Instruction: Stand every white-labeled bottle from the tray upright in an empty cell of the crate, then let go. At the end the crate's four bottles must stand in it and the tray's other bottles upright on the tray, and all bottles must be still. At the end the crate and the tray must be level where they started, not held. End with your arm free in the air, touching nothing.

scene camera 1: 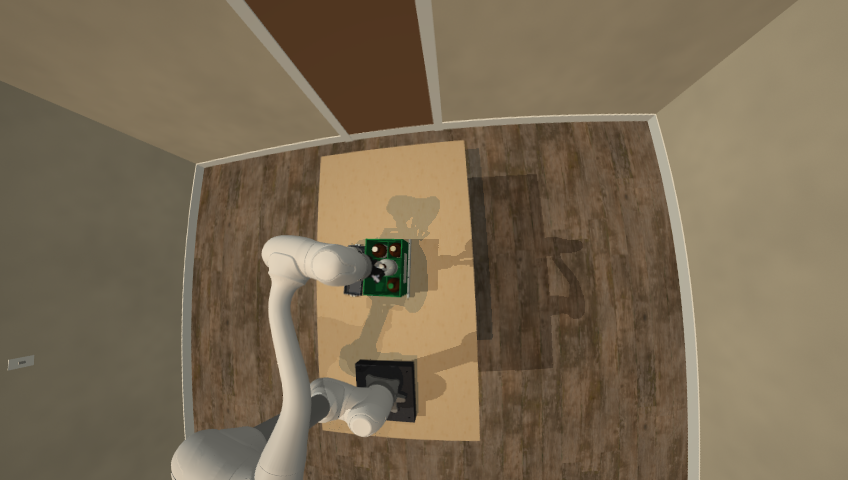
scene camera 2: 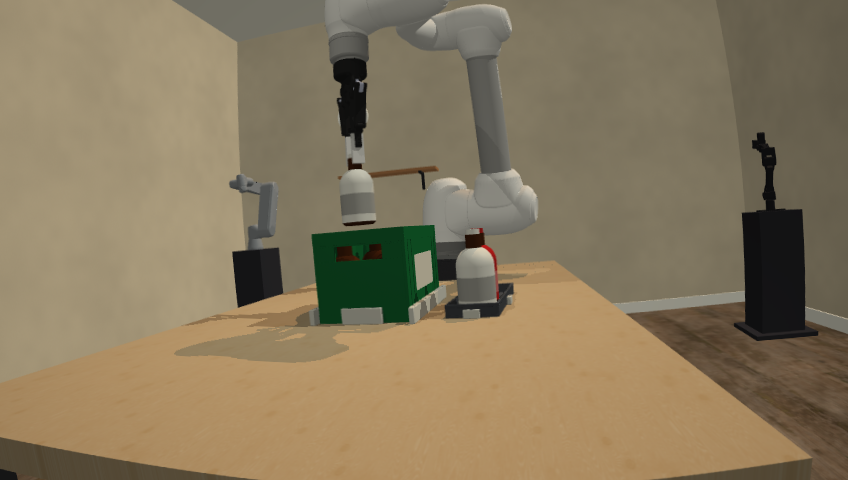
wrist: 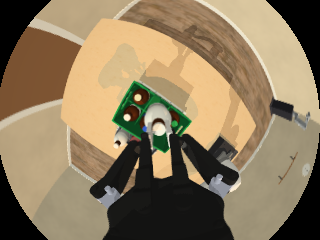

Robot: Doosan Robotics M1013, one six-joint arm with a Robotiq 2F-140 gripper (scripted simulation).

Labels:
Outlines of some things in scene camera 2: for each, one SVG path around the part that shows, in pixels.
My gripper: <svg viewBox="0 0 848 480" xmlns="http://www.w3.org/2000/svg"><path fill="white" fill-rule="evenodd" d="M357 58L342 59L333 65L334 80L341 83L341 98L337 98L341 134L345 136L346 166L348 166L348 154L351 153L352 164L365 163L363 128L366 128L367 83L362 81L367 77L367 67L364 60Z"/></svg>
A green crate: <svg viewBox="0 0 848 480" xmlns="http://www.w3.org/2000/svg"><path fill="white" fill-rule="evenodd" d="M435 226L402 226L312 234L320 324L342 324L341 309L374 307L382 307L384 323L409 322L408 307L439 287ZM337 247L352 246L353 255L360 260L336 262L336 257L338 256ZM362 260L363 256L369 251L370 244L381 244L382 259Z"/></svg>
A white-labeled bottle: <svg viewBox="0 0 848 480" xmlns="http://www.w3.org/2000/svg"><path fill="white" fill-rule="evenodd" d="M465 230L466 248L461 251L456 260L458 304L497 302L494 259L490 252L481 246L479 229Z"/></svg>

